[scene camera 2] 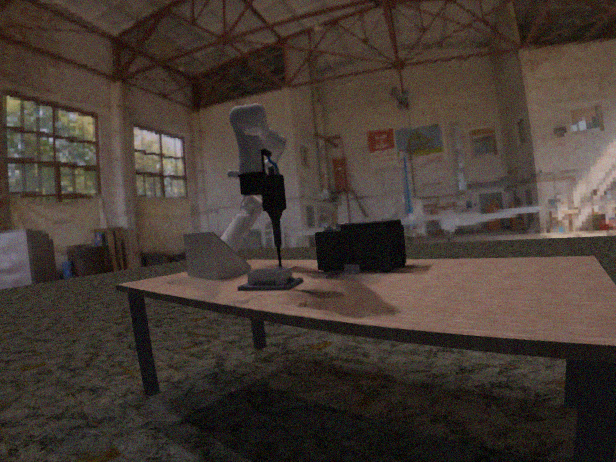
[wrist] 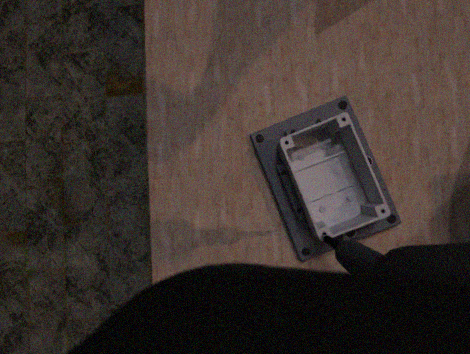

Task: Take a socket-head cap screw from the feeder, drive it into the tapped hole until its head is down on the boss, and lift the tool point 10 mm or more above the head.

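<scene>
The light grey open housing (scene camera 2: 270,276) (wrist: 330,187) sits on a dark grey base plate (scene camera 2: 270,287) (wrist: 272,175). In the wrist view dark holes show in three corner bosses, at the upper left (wrist: 287,143), upper right (wrist: 343,119) and lower right (wrist: 383,211). My screwdriver (scene camera 2: 280,265) (wrist: 327,239) stands upright in the scene view, its thin tip at the housing's top. In the wrist view the tip is over the near lower-left corner boss and hides its hole. No screw can be made out at the tip. The black box (scene camera 2: 367,246), apparently the feeder, stands to the right.
A grey wedge-shaped block (scene camera 2: 212,256) stands left of the housing, in front of the arm. A small grey piece (scene camera 2: 351,268) is at the black box's front foot. The wooden table (scene camera 2: 475,295) has its edge left of the plate in the wrist view.
</scene>
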